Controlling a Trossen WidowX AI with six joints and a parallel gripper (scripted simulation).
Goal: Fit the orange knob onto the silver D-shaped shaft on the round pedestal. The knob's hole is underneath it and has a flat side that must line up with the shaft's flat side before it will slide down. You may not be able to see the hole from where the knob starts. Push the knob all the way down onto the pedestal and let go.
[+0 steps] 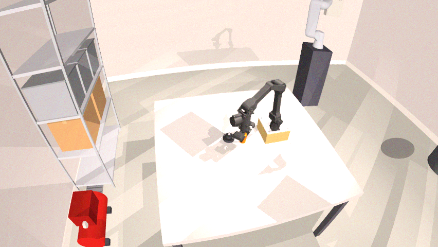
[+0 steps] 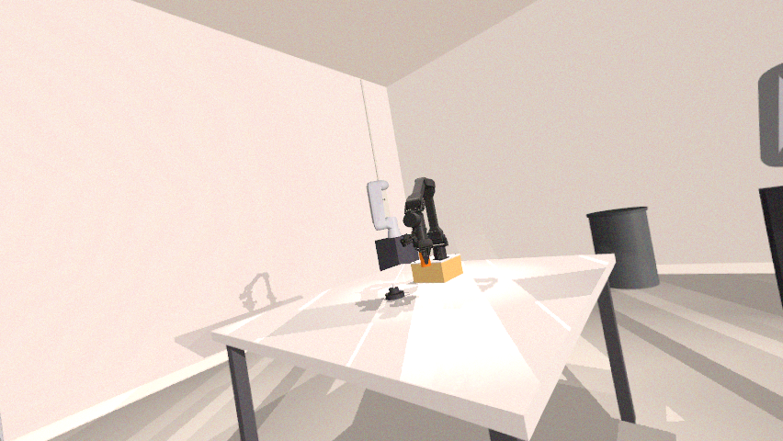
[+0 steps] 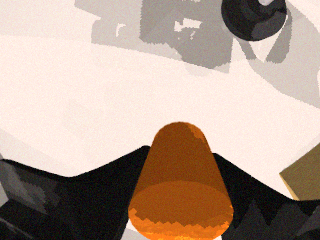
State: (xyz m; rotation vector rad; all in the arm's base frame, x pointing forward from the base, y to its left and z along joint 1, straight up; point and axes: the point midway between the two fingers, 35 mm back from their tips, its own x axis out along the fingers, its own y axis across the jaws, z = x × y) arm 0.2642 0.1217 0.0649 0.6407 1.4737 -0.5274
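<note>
The dark round pedestal lies 16 cm to the right of my gripper tip, 10 cm below it and 6 cm ahead of it. Round my gripper tip: orange knob: 3 cm above.
</note>
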